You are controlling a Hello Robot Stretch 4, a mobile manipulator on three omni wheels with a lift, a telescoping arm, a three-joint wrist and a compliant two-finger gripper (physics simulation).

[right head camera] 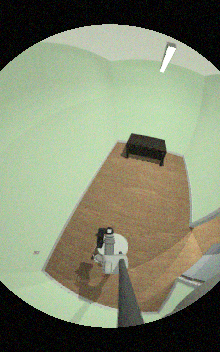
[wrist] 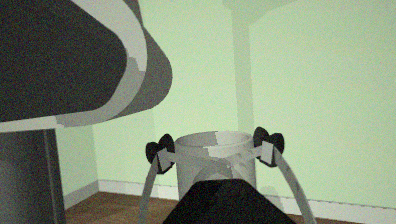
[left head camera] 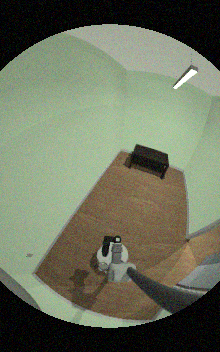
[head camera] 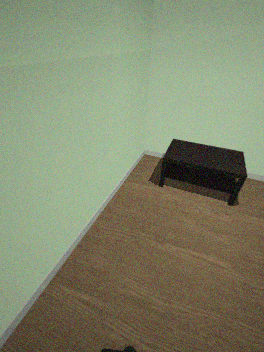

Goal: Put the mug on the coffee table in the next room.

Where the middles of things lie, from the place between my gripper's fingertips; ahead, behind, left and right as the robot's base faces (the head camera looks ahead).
My hand is 30 mm above the mug [wrist: 214, 145], 20 mm short of it and 10 mm to the left of it.
